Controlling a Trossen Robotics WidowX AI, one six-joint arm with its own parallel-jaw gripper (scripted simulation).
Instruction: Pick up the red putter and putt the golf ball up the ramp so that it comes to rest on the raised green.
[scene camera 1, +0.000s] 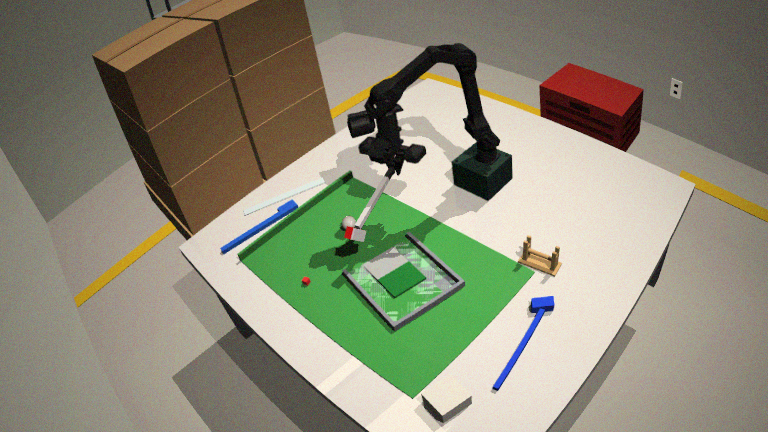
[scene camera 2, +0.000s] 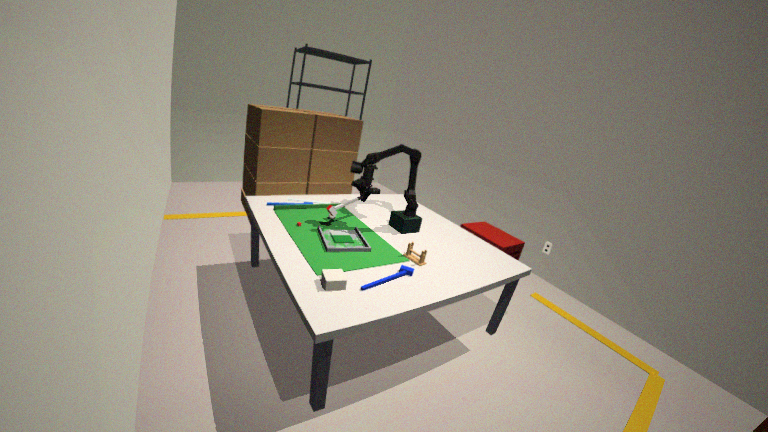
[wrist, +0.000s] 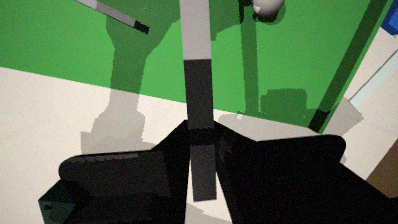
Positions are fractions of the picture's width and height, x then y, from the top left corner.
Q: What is the gripper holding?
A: A red putter.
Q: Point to the gripper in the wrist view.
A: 0.50, 0.56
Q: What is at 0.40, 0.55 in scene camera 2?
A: A green mat.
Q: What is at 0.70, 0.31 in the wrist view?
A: A green mat.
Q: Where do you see a wooden rack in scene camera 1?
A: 0.71, 0.61
